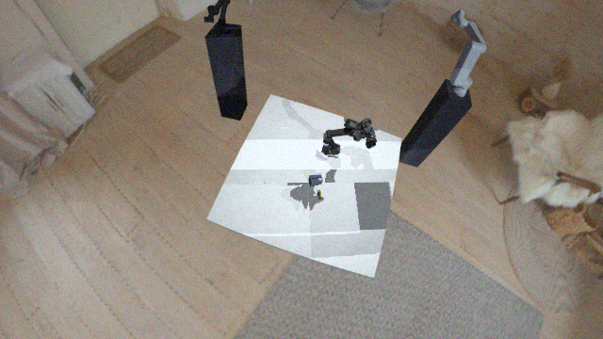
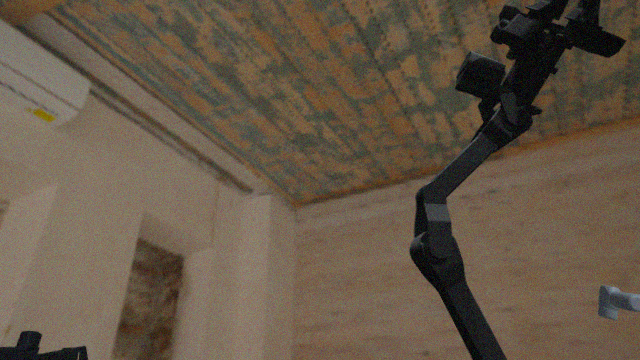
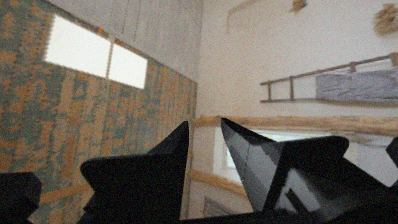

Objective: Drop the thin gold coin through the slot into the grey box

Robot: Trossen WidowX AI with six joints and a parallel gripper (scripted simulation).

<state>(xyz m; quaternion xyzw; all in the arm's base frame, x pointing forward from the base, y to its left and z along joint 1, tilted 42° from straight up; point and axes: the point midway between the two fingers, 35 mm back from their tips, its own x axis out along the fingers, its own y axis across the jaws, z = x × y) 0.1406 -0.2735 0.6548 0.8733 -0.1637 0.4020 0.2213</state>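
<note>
My gripper tip is now 70 cm above the gold coin, 19 cm to the left of it and 10 cm short of it.
</note>
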